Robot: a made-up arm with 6 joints.
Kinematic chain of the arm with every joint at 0, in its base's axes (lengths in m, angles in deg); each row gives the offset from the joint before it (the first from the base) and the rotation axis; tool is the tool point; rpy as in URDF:
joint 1: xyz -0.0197 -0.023 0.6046 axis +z
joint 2: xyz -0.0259 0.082 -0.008 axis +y
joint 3: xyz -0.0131 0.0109 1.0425 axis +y
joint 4: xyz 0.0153 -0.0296 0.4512 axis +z
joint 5: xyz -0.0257 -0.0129 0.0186 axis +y
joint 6: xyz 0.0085 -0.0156 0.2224 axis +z
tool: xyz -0.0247 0.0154 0.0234 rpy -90 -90 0
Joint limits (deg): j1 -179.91..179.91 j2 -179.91..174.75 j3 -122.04..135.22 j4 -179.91..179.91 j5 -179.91..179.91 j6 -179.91..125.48
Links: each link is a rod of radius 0.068 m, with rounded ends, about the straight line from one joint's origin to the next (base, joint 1, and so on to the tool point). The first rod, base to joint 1, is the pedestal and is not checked.
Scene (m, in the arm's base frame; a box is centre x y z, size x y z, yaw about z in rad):
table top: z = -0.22
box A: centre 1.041 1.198 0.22 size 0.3 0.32 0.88 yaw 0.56
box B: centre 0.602 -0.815 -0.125 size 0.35 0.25 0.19 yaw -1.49
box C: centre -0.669 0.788 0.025 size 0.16 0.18 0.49 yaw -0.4
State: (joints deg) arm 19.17 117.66 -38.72 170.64 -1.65 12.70
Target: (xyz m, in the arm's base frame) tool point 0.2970 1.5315 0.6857
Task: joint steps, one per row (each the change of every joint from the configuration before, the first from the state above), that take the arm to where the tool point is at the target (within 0.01 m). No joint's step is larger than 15 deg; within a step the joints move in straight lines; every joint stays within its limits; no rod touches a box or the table.
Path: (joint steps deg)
1: 6.96 -7.89 -13.75 0.69 -2.28 -11.22
2: 6.96 -7.90 -13.75 0.69 -2.27 -11.22
3: 6.96 -7.89 -13.75 0.69 -2.28 -11.22
4: 11.86 4.30 9.23 -0.26 4.31 11.42
5: 11.87 4.31 9.22 -0.27 4.31 11.43
6: 11.86 4.31 9.23 -0.27 4.31 11.42

